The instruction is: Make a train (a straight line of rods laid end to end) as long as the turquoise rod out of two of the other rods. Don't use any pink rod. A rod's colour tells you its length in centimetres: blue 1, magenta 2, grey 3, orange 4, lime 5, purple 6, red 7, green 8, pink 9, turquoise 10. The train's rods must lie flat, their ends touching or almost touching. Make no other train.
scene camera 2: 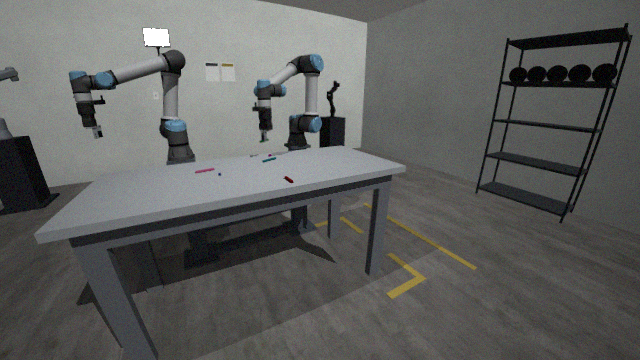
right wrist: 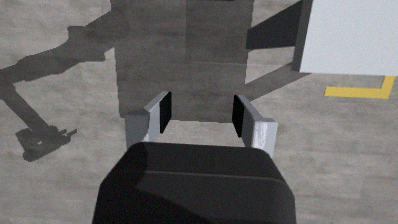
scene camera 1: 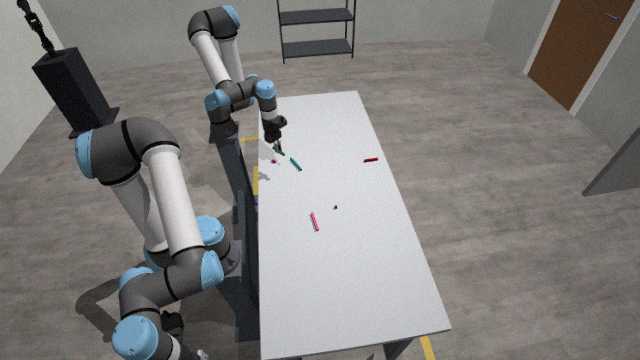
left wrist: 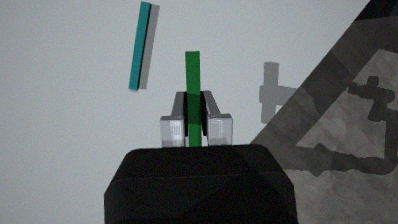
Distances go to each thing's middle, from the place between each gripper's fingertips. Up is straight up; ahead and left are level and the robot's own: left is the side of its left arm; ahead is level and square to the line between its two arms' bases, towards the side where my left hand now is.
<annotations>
Right now my left hand is 20 mm above the green rod (left wrist: 192,58).
I see the green rod 86 cm to the left of my right hand, 32 cm ahead of it and 8 cm below it.
</annotations>
